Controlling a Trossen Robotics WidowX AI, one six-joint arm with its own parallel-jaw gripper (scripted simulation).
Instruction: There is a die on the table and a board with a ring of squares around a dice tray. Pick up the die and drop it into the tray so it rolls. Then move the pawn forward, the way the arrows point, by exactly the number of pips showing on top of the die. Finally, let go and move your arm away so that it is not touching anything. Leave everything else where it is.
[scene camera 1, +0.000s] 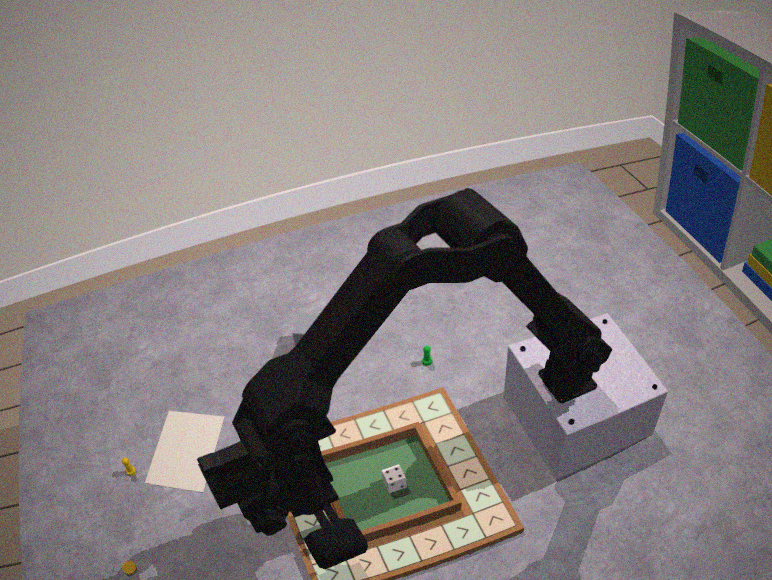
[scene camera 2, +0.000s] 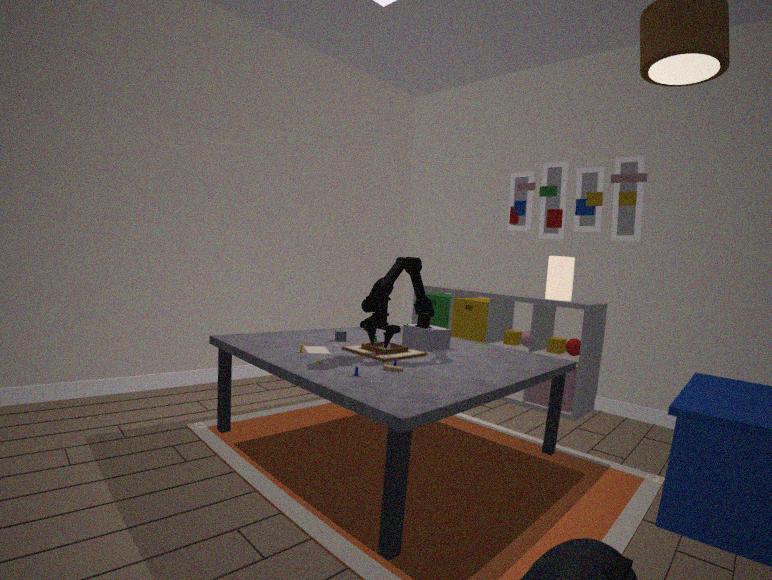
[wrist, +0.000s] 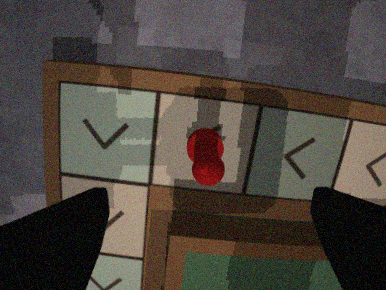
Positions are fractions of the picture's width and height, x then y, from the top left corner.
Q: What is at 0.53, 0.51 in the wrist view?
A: A red pawn.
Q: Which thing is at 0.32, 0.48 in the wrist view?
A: A board square.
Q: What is the gripper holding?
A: Nothing.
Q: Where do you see the gripper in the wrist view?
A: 0.55, 0.69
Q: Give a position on a cream card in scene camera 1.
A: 0.24, 0.75
